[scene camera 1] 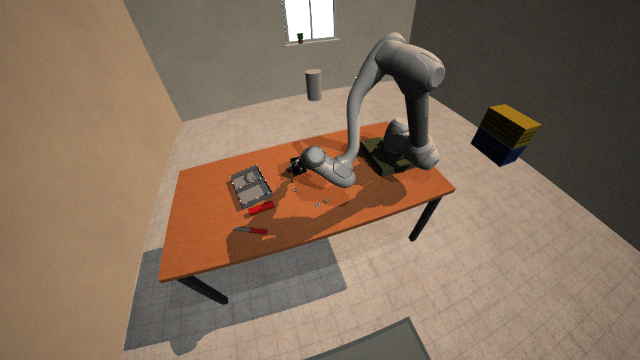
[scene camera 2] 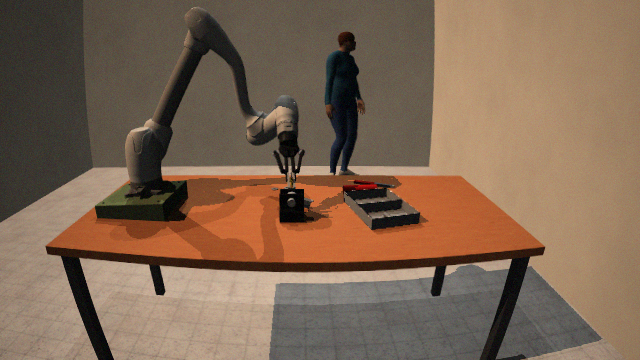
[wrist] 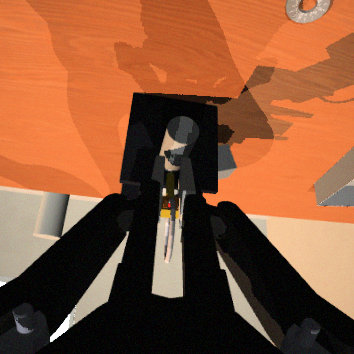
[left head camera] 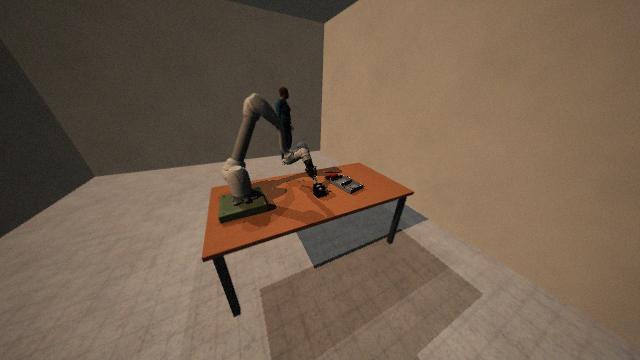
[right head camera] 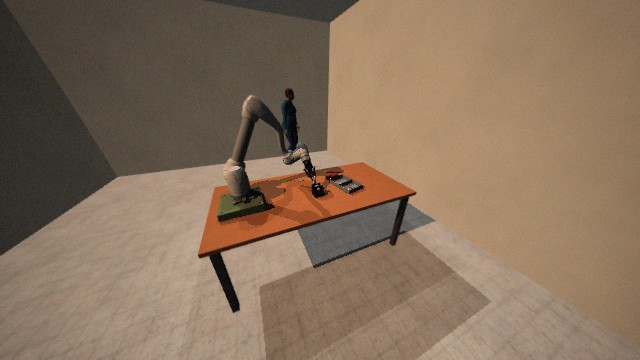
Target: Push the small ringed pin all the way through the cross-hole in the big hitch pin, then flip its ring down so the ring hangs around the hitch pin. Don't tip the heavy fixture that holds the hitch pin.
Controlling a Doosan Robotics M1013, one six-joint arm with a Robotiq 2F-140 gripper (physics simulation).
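Places are measured from the arm's base along level axes (x ahead, y left, z up), in metres.
Pixels of known places: gripper, fingertip midpoint: [scene camera 2: 291,188] [wrist: 171,171] [left head camera: 316,183] [right head camera: 315,183]; arm's base, link origin: [scene camera 1: 391,153] [scene camera 2: 147,190] [left head camera: 243,197] [right head camera: 243,197].
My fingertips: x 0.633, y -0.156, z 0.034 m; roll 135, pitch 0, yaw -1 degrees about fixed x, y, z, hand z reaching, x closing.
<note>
For each thing: its middle in the pictures, then the offset to it from my fingertips. "pt": a spot on its surface instead.
- black fixture, body centre: [wrist: 182,149] [scene camera 2: 295,203] [scene camera 1: 297,166] [left head camera: 319,188] [right head camera: 318,188] dz -0.043, dx +0.010, dy -0.039 m
- small ringed pin, surface spot: [wrist: 170,184] pt dz +0.013, dx +0.000, dy +0.004 m
- grey compartment tray, body centre: [scene camera 2: 380,206] [scene camera 1: 250,185] [right head camera: 345,183] [left head camera: 345,183] dz -0.071, dx +0.340, dy -0.055 m
- red cylinder, body centre: [scene camera 2: 360,189] [scene camera 1: 261,208] dz -0.072, dx +0.320, dy +0.162 m
- red-handled tool, body centre: [scene camera 2: 374,183] [scene camera 1: 250,230] dz -0.087, dx +0.422, dy +0.270 m
- grey piece, surface spot: [wrist: 227,162] pt dz -0.034, dx +0.058, dy -0.043 m
The black fixture [wrist: 145,110] [scene camera 2: 291,215] [left head camera: 318,191] [scene camera 1: 299,170] stands upright on the table. The thick grey hitch pin [wrist: 183,130] [scene camera 2: 292,202] sticks out of it. In the wrist view its cross-hole lies in shadow just ahead of the fingertips. My gripper [wrist: 171,171] [scene camera 2: 291,177] is directly above the hitch pin, shut on the small ringed pin [wrist: 170,184]. The pin's yellowish shaft runs between the fingers towards the cross-hole; its ring points back towards the palm. The fingertips hide the pin's lower end, so how deep it sits cannot be told.
A grey compartment tray [scene camera 2: 395,219] [wrist: 336,181] stands right of the fixture in scene camera 2. A red cylinder [scene camera 1: 261,208] and a red-handled tool [scene camera 1: 257,231] lie near it. Small washers [scene camera 1: 294,190] [wrist: 294,14] lie around. A grey piece [wrist: 227,162] sits beside the fixture. A person [scene camera 2: 344,80] stands behind the table.
</note>
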